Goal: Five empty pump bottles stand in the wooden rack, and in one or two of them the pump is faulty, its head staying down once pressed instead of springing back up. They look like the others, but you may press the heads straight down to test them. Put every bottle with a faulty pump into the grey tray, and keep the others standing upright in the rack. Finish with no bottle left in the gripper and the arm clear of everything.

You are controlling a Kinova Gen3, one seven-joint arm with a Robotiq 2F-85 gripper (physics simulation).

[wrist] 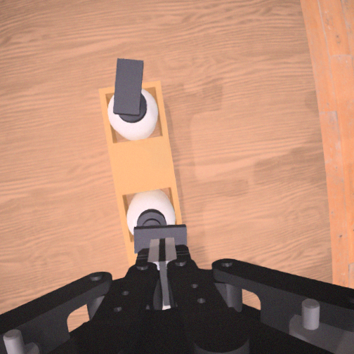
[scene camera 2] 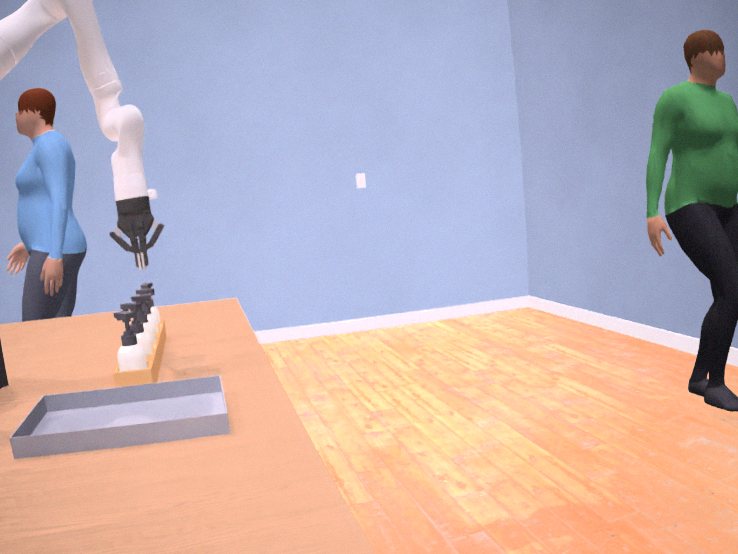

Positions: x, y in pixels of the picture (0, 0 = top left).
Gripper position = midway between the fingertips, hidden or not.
my gripper: wrist 163, 253; scene camera 2 143, 269
grey tray: scene camera 2 143, 414; not seen in the wrist view (out of frame)
